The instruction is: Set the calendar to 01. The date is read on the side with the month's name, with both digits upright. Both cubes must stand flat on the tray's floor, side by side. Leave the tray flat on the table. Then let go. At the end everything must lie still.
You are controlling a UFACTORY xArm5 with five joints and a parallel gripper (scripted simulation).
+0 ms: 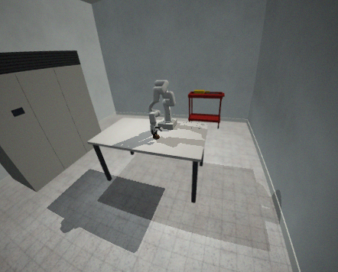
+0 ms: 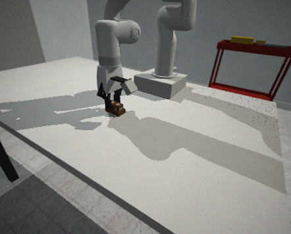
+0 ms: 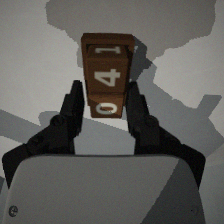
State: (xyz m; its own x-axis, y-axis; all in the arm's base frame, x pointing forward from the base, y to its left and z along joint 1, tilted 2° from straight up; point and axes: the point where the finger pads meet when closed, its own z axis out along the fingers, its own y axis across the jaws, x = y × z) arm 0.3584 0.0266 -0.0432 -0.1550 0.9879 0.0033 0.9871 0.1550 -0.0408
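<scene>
Right now my hand is 1 cm to the right of the calendar tray and 3 cm above it.
</scene>
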